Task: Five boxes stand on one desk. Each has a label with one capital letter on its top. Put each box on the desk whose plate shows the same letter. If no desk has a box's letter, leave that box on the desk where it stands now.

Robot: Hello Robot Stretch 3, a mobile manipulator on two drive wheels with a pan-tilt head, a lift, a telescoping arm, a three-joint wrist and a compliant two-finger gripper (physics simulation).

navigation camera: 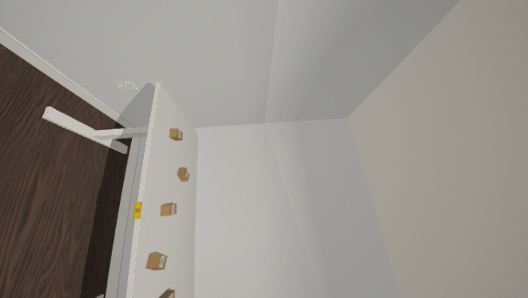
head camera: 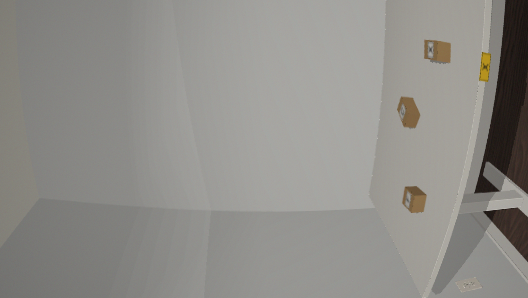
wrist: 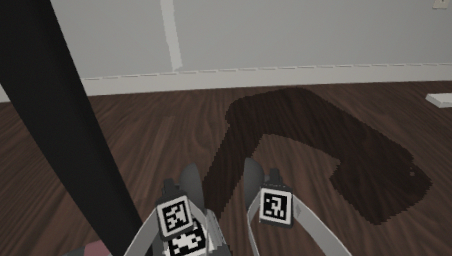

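The head and navigation views are turned sideways. Several brown boxes stand apart on a white desk (head camera: 425, 155) (navigation camera: 161, 170). One box (head camera: 442, 51) (navigation camera: 167, 210) is near a yellow plate (head camera: 485, 67) (navigation camera: 137, 210) on the desk's edge; both its label and the plate seem to show X. A second box (head camera: 411, 113) (navigation camera: 183, 174) and a third box (head camera: 418, 199) (navigation camera: 175, 134) have labels too small to read. Another box (navigation camera: 156, 261) and a partly cut-off box (navigation camera: 168, 294) show in the navigation view, letters unclear. My gripper (wrist: 221, 178) is open and empty above the floor, away from the boxes.
The desk's white leg (head camera: 490, 199) (navigation camera: 120, 133) stands on the dark wooden floor (navigation camera: 45, 200) (wrist: 135, 145). Grey walls (head camera: 290, 100) (navigation camera: 230, 210) rise behind and beside the desk. A black post (wrist: 60, 120) crosses the left of the wrist view. A dark shadow lies on the floor there.
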